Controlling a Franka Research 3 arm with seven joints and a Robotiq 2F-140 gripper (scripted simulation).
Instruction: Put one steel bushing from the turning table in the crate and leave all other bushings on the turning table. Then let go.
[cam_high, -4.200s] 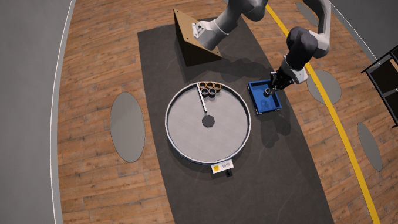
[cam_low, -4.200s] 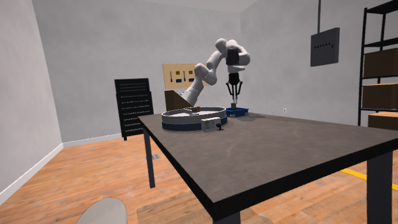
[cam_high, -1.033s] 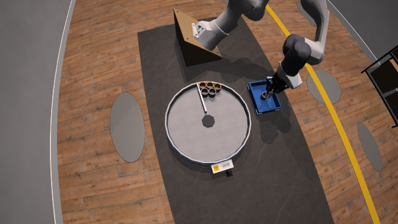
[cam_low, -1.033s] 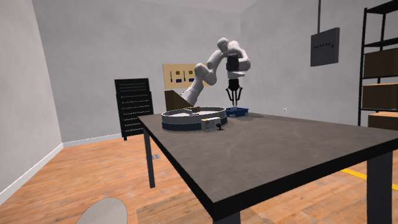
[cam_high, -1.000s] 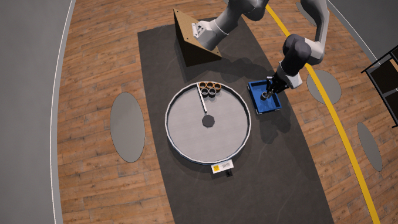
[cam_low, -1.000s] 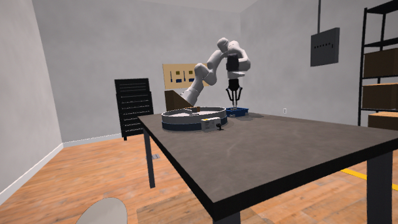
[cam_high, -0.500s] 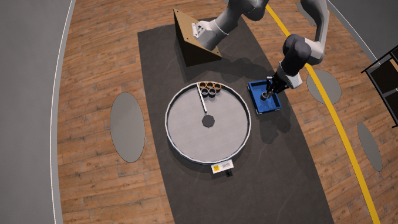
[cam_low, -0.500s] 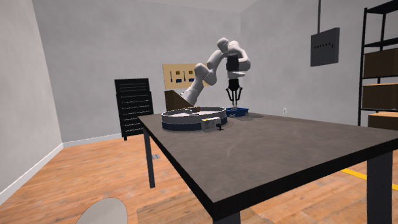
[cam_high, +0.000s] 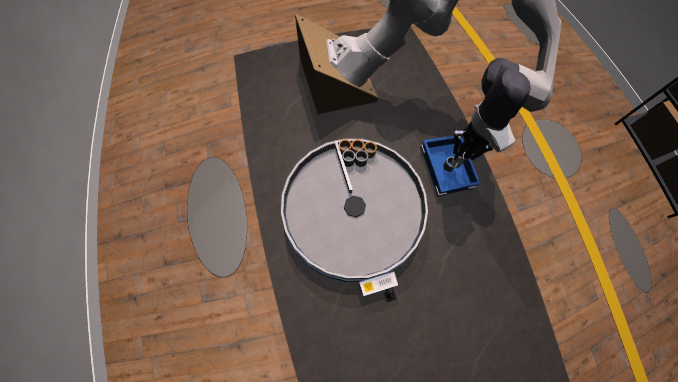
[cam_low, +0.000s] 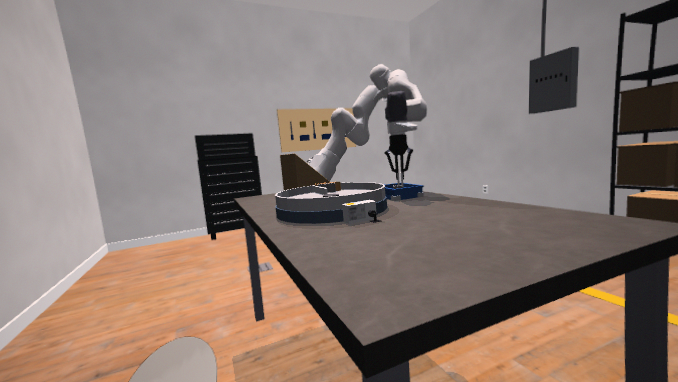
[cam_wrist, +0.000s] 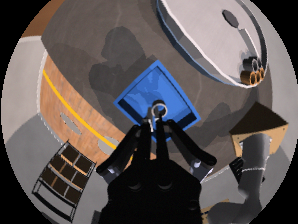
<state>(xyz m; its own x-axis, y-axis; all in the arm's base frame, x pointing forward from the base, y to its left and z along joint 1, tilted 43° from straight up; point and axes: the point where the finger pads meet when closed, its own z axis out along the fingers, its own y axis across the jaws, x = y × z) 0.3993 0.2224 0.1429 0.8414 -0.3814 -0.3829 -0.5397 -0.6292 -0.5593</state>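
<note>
Now: hand 1 cm past the blue crate, 1 cm to the left of it and 5 cm above it. The rest, counted from my hand: round turning table 6 cm ahead, 37 cm to the right, 2 cm below.
</note>
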